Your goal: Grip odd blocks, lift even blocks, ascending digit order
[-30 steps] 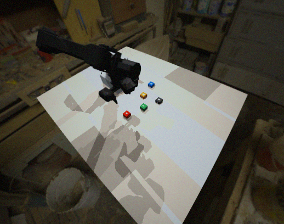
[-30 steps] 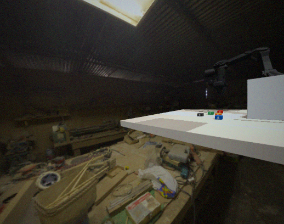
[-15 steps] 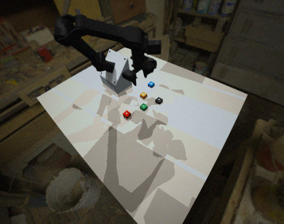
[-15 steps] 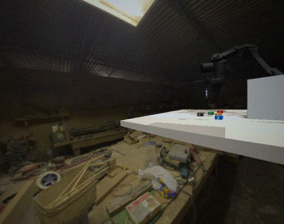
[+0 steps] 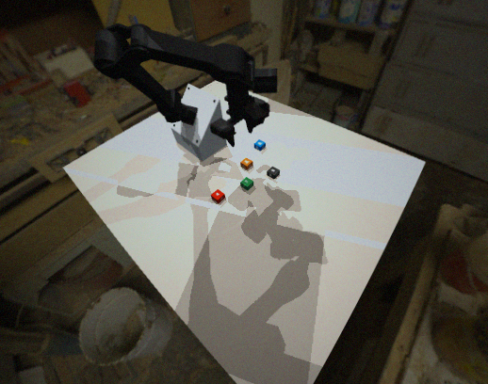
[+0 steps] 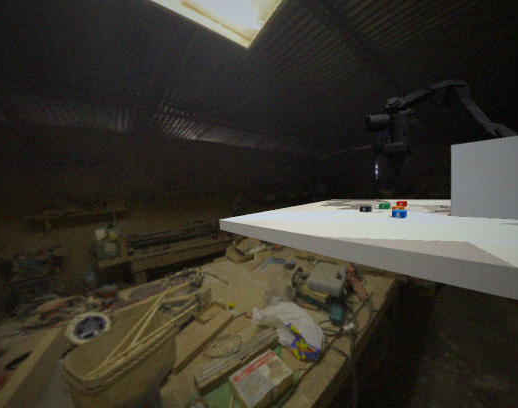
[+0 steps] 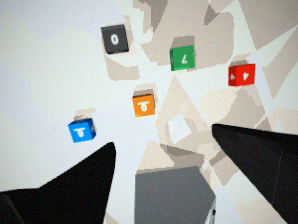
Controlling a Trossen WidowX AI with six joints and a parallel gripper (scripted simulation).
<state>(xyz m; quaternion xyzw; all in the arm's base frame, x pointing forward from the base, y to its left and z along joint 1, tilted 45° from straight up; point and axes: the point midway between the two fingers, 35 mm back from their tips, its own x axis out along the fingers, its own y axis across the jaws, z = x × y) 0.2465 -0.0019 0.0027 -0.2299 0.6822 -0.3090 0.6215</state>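
Now: the black block 120 mm below my gripper tip, 110 mm ahead of it and 30 mm to the left of it. Also, from my gripper tip: orange block 120 mm below, 10 mm to the left; green block 120 mm below, 60 mm to the right, 60 mm ahead; blue block 120 mm to the left, 120 mm below, 10 mm behind.
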